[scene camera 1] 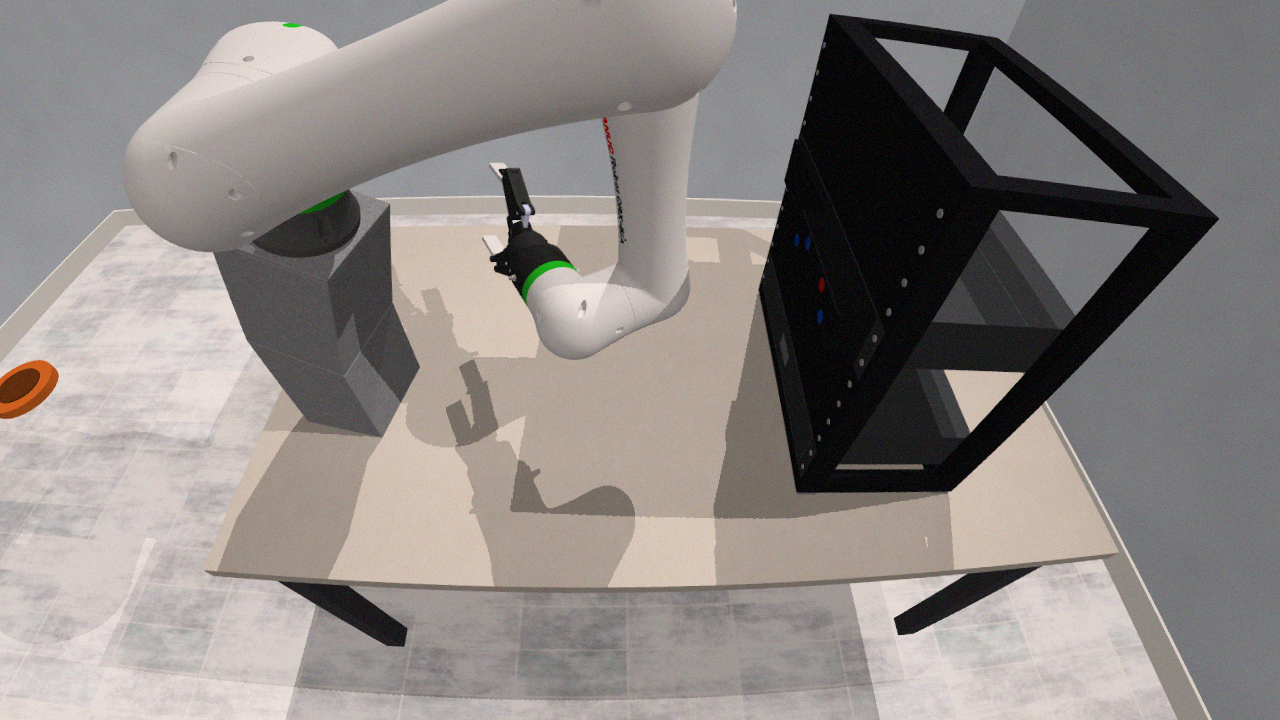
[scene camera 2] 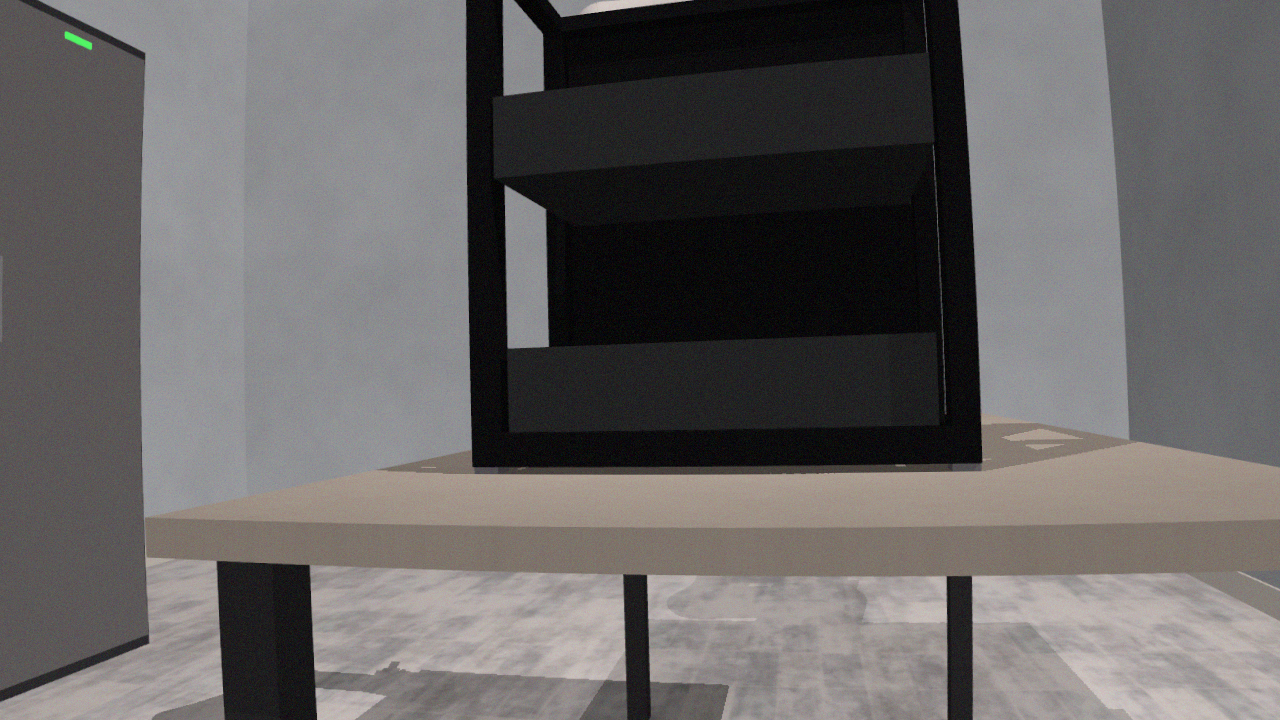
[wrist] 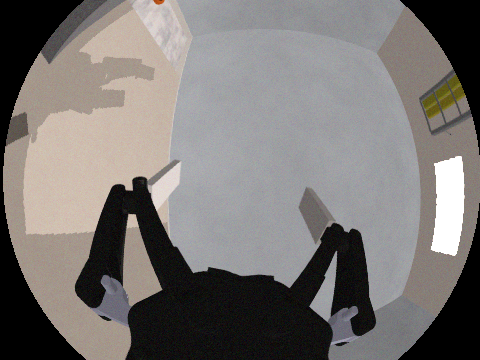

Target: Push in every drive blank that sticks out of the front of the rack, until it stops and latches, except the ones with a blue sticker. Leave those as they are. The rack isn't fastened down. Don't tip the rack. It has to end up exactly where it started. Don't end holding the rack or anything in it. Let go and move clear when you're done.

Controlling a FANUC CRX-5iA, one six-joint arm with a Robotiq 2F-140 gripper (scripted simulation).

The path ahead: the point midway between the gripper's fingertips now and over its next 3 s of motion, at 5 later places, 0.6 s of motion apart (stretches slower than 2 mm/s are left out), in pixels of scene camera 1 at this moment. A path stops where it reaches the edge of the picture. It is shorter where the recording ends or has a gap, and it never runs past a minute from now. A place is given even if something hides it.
The gripper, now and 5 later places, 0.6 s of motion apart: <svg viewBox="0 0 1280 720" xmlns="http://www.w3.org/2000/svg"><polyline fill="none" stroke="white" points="492,202 497,194 522,172 580,157 651,180 691,231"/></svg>
